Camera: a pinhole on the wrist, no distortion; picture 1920 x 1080 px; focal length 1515.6 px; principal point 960.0 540.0 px. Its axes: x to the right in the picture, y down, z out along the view. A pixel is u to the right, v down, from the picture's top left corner.
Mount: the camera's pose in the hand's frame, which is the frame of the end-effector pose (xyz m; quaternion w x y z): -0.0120 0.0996 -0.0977 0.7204 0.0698 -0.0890 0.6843
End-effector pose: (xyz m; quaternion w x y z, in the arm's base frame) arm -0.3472 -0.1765 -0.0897 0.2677 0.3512 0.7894 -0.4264
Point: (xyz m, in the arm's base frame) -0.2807 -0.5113 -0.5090
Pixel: 1401 75
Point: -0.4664 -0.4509 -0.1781
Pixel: 344 242
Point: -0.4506 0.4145 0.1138
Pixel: behind the camera
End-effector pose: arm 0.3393 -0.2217 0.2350 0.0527 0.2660 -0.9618 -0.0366
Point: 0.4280 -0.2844 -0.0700
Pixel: 472 666
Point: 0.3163 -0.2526 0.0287
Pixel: 672 333
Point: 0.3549 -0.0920 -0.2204
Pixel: 1176 791
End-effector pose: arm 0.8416 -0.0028 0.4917 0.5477 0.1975 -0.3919 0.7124
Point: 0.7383 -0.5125 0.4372
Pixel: outside the picture
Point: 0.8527 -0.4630 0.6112
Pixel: 969 1035
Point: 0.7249 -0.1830 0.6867
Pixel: 1156 191
